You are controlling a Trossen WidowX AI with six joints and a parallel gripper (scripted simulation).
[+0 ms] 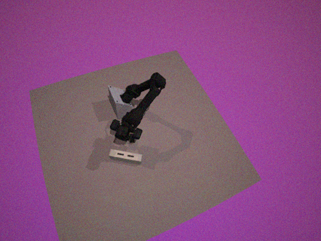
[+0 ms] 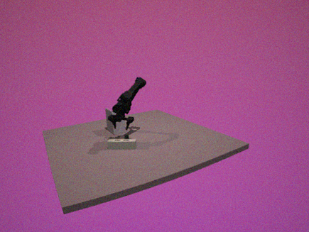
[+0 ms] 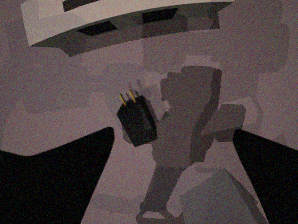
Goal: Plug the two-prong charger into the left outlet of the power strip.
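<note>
My gripper tip is 8 cm above the dark charger, 3 cm to the right of it and 2 cm short of it.
</note>
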